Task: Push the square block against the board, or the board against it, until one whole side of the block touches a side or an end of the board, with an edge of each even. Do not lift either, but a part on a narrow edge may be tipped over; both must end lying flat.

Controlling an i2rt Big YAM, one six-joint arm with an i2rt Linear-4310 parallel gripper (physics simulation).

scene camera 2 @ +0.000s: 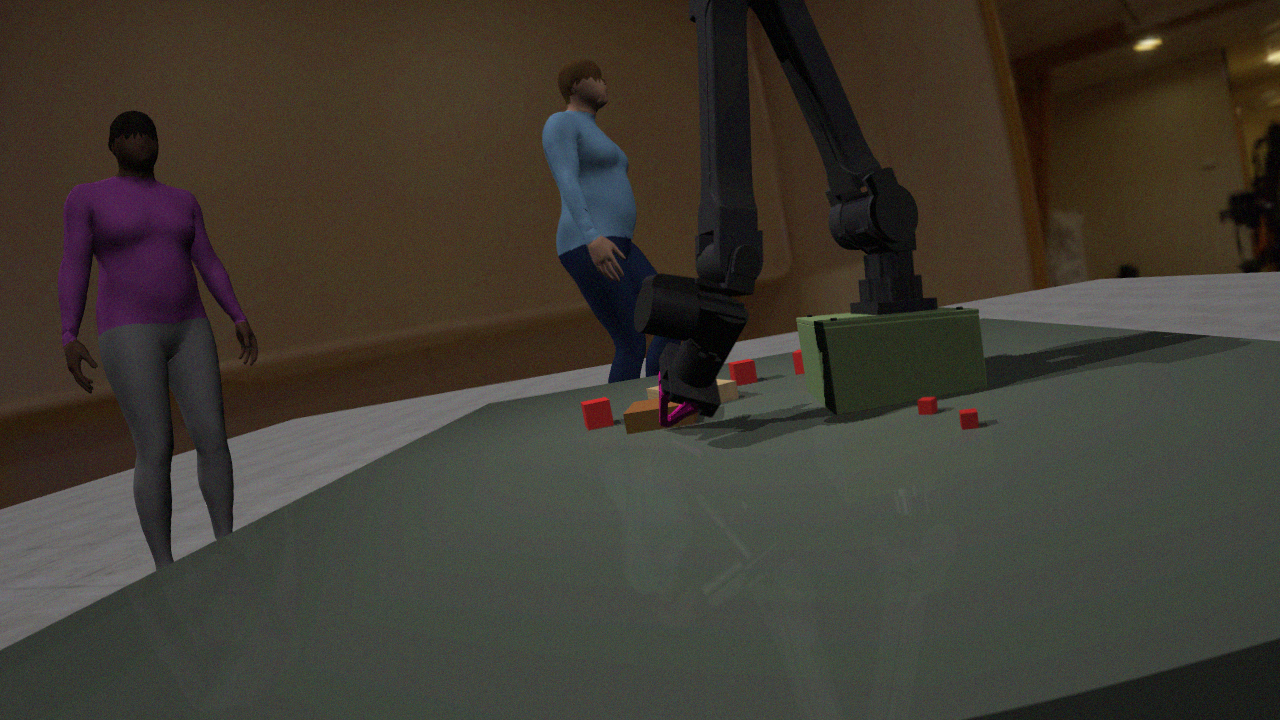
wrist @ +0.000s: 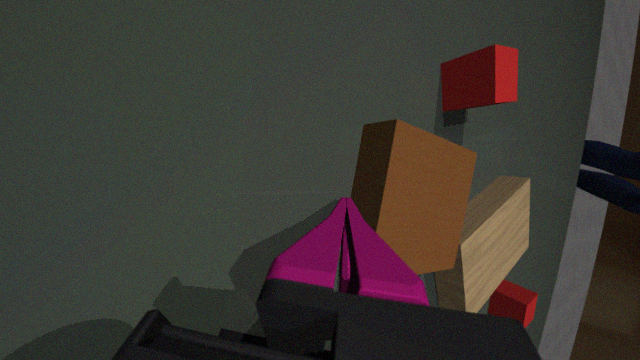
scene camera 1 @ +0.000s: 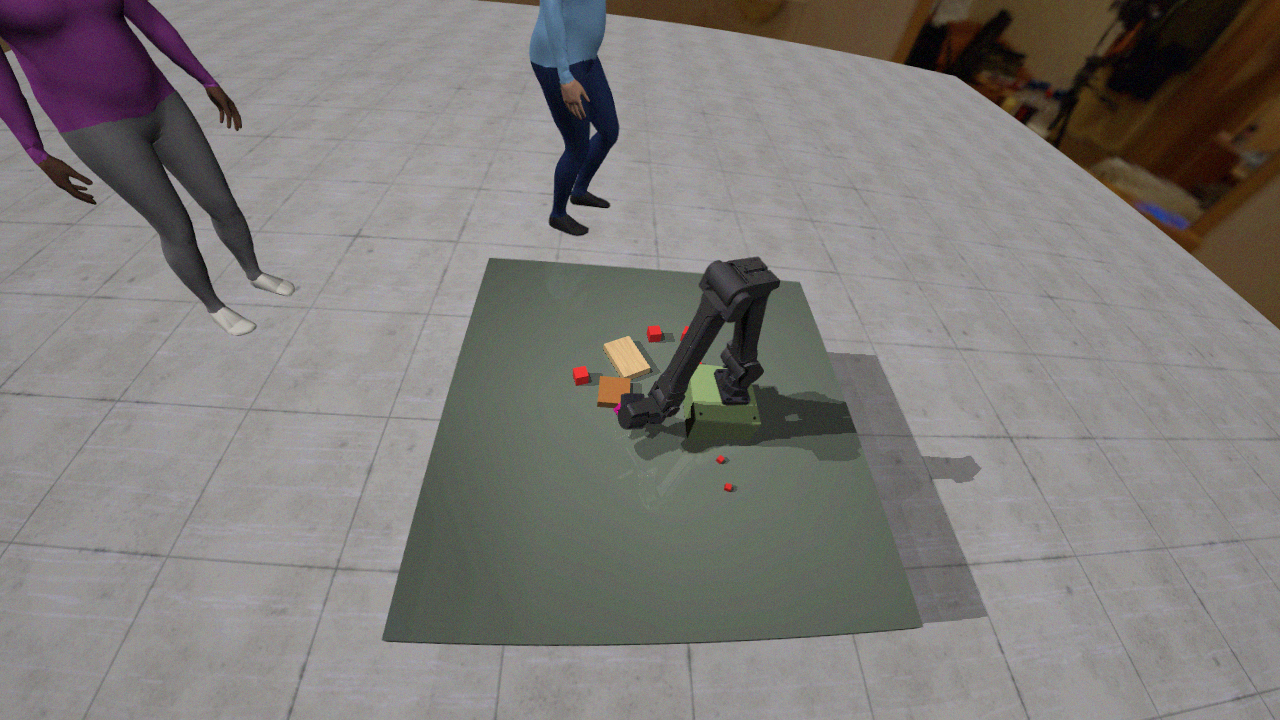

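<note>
The square block is orange-brown and lies flat on the mat. The board is pale wood and lies flat just beyond it. The board's near corner is at or very close to the block's far right corner; I cannot tell if they touch. Their sides stand at an angle to each other. My gripper is shut and empty, its magenta tips low beside the block's near side, against it or very close. The arm hides the block's near right corner in scene camera 1.
A red cube stands left of the block and board. Another red cube stands beyond the board. The arm's green base box is at the right, with two small red cubes nearby.
</note>
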